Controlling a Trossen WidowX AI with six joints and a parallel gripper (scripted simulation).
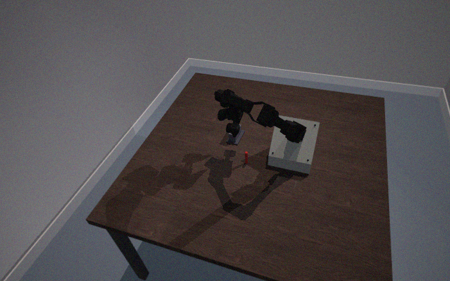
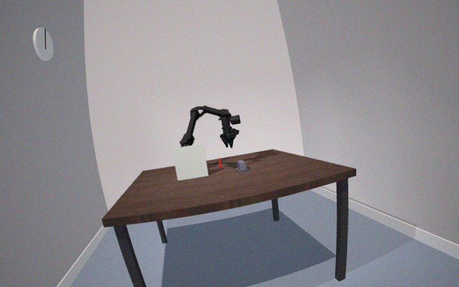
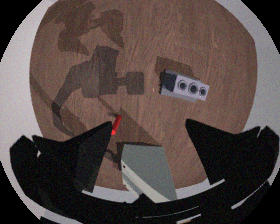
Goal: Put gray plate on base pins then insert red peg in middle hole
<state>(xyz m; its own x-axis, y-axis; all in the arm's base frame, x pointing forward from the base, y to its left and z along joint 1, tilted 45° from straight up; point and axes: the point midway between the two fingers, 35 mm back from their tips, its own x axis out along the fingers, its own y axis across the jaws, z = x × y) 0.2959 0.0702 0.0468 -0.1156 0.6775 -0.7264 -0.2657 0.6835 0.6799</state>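
Now: gripper tip 8 cm past the red peg, 6 cm to the right of it and 11 cm above it. The rest, counted from my gripper tip: dark base 6 cm ahead, 10 cm to the right, 14 cm below; then gray plate 6 cm ahead, 10 cm to the right, 11 cm below.
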